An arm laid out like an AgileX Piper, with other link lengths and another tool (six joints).
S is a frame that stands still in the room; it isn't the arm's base.
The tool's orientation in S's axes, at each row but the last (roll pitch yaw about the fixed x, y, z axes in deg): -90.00 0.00 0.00; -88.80 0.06 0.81; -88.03 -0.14 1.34; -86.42 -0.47 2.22; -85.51 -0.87 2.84; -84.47 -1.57 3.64; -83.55 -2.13 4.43; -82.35 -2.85 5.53; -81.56 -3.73 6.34; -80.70 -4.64 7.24; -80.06 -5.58 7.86
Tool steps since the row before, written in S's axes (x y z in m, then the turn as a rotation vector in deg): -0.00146 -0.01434 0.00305 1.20 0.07 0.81; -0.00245 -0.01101 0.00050 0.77 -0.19 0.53; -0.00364 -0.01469 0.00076 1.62 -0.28 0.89; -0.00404 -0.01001 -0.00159 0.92 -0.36 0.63; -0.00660 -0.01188 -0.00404 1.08 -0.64 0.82; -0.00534 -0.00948 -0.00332 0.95 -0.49 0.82; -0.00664 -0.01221 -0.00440 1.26 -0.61 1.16; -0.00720 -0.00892 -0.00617 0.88 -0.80 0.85; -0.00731 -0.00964 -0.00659 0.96 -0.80 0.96; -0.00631 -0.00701 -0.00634 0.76 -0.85 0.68; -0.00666 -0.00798 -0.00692 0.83 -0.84 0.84
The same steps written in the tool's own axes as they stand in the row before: -0.00146 -0.00305 -0.01434 1.20 -0.81 0.07; -0.00261 -0.00073 -0.01096 0.77 -0.53 -0.19; -0.00398 -0.00127 -0.01457 1.62 -0.90 -0.29; -0.00444 0.00094 -0.00992 0.91 -0.65 -0.36; -0.00724 0.00302 -0.01181 1.06 -0.86 -0.63; -0.00602 0.00226 -0.00938 0.94 -0.84 -0.47; -0.00772 0.00278 -0.01205 1.25 -1.19 -0.58; -0.00832 0.00462 -0.00888 0.84 -0.92 -0.77; -0.00874 0.00468 -0.00956 0.93 -1.02 -0.76; -0.00763 0.00467 -0.00701 0.70 -0.77 -0.83; -0.00833 0.00484 -0.00795 0.79 -0.92 -0.80
